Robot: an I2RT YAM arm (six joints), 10 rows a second.
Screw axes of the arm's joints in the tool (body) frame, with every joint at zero. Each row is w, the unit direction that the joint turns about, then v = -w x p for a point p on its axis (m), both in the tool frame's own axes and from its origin. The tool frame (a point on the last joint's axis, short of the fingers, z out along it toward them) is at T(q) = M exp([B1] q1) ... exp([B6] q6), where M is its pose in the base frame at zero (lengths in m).
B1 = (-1, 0, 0, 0, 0.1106, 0)
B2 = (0, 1, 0, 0.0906, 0, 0.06)
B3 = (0, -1, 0, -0.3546, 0, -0.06)
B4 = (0, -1, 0, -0.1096, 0, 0)
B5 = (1, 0, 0, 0, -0.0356, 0)
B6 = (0, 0, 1, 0, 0, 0)
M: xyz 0.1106 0 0.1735 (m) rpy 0 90 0 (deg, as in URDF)
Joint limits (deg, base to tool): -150..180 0..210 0..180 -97..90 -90..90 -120..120
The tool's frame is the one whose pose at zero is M.
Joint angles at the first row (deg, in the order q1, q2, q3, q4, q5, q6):
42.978 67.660 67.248 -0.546 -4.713 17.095
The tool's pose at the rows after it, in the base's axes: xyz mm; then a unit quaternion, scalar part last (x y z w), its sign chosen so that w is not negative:
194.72 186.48 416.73 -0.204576 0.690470 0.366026 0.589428
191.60 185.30 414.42 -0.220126 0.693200 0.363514 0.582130
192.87 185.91 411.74 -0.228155 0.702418 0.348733 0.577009
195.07 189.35 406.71 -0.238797 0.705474 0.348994 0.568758
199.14 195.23 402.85 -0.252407 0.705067 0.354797 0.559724
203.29 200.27 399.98 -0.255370 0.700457 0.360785 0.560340
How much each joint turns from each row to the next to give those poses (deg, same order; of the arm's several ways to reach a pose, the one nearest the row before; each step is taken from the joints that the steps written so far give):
0.088 -0.773 0.696 -2.652 -0.560 -1.956
0.123 -0.615 -0.355 -1.463 -1.127 -1.147
-0.032 0.389 0.442 -1.952 0.439 -1.385
0.082 0.736 -0.273 -0.077 -0.992 -0.543
0.090 1.432 0.278 0.413 -1.719 -0.462
0.083 1.191 -0.176 1.937 -0.664 0.085

